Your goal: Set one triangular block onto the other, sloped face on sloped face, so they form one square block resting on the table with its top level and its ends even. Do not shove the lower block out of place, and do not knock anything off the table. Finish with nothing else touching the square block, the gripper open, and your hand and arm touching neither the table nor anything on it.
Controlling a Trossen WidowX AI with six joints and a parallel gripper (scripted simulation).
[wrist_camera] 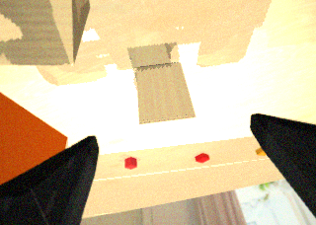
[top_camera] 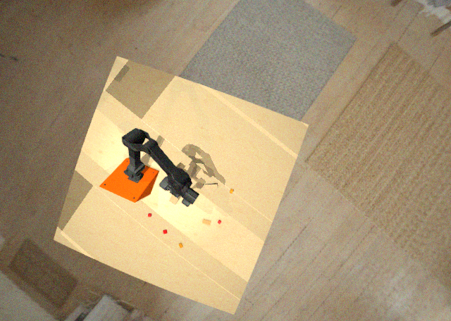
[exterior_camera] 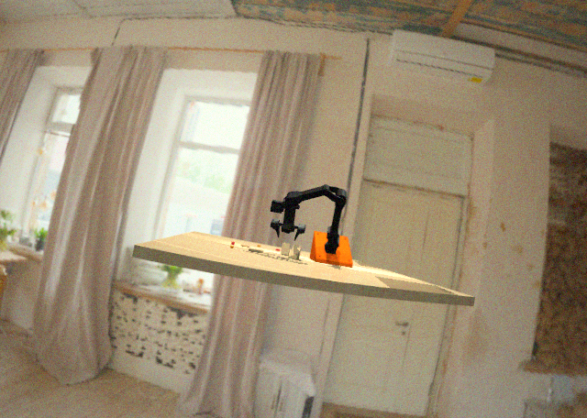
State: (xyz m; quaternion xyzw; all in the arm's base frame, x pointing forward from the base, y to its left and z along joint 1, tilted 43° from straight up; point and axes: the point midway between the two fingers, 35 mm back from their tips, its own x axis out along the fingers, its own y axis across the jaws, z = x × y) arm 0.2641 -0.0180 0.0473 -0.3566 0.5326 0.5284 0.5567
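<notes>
My gripper tip is now 8 cm above the triangular block, 4 cm to the left of it and 1 cm past it. Round my gripper tip: pale elongated block 16 cm ahead, 9 cm to the left, 9 cm below.
</notes>
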